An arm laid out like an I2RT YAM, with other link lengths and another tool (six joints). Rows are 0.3 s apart.
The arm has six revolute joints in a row. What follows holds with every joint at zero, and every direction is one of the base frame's. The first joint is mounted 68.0 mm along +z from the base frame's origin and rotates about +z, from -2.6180 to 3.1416 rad. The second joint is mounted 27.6 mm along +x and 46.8 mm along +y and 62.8 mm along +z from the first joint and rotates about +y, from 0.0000 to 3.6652 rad. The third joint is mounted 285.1 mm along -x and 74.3 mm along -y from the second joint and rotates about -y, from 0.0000 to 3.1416 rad. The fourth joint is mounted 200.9 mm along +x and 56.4 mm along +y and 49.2 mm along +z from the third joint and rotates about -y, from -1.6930 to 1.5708 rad. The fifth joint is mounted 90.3 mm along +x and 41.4 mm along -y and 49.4 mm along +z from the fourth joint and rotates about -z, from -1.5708 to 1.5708 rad. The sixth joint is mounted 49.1 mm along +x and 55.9 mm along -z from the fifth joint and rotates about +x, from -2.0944 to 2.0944 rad. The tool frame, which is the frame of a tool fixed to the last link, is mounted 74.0 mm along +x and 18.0 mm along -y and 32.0 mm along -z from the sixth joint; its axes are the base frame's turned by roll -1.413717, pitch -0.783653 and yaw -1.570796 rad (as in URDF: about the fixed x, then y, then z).
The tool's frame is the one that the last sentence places.
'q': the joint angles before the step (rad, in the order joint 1, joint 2, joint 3, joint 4, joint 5, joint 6). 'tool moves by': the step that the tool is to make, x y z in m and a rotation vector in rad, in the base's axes. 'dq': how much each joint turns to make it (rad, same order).
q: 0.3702, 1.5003, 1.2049, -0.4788, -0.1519, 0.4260
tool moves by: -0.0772, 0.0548, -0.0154, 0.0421, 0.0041, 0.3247
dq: 0.2386, -0.1435, -0.2017, 0.0679, -0.0889, -0.0325
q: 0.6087, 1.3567, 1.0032, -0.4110, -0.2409, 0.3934
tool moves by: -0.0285, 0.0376, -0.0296, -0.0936, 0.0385, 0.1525
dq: 0.1822, 0.0847, -0.0247, 0.0174, 0.0543, -0.0110
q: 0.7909, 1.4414, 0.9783, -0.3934, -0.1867, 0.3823
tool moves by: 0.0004, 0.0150, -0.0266, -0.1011, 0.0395, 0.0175
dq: 0.0540, 0.1247, 0.0313, -0.0068, 0.0542, 0.0039
